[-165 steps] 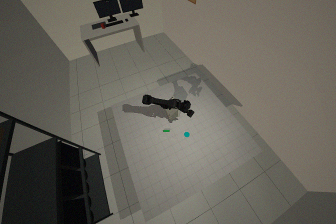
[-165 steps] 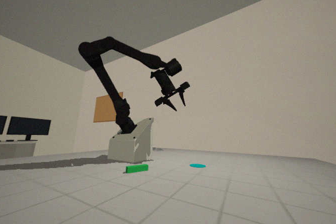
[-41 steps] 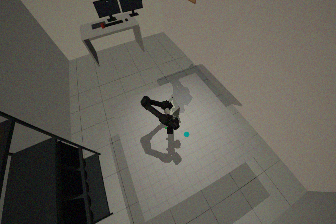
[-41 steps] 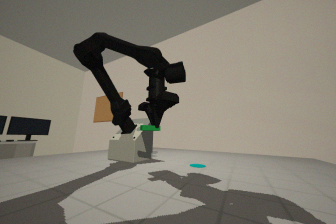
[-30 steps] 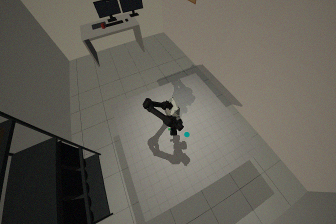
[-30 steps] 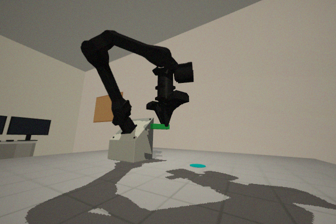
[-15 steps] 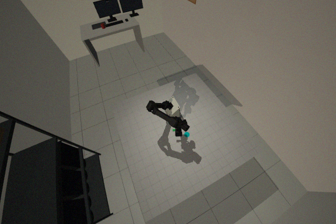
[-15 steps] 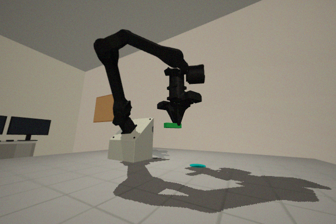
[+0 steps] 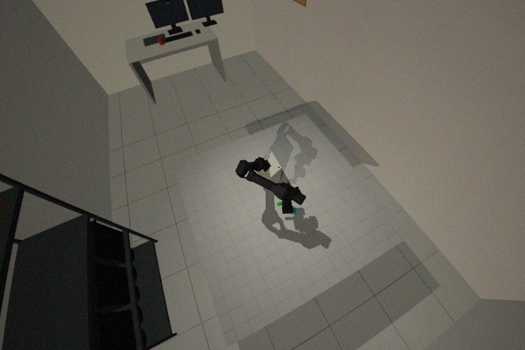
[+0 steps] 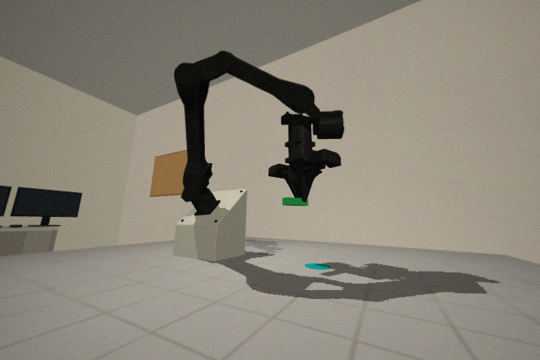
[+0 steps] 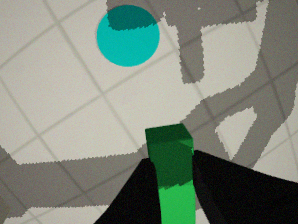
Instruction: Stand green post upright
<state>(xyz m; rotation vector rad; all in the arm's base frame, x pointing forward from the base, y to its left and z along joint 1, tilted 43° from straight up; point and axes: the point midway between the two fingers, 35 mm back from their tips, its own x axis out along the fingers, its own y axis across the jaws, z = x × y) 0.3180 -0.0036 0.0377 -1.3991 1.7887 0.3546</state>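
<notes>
My gripper tip is 2 cm short of the cyan circle, 5 cm to the right of it and 15 cm above it. The rest, counted from my gripper tip: green post 1 cm behind, 2 cm to the right.
</notes>
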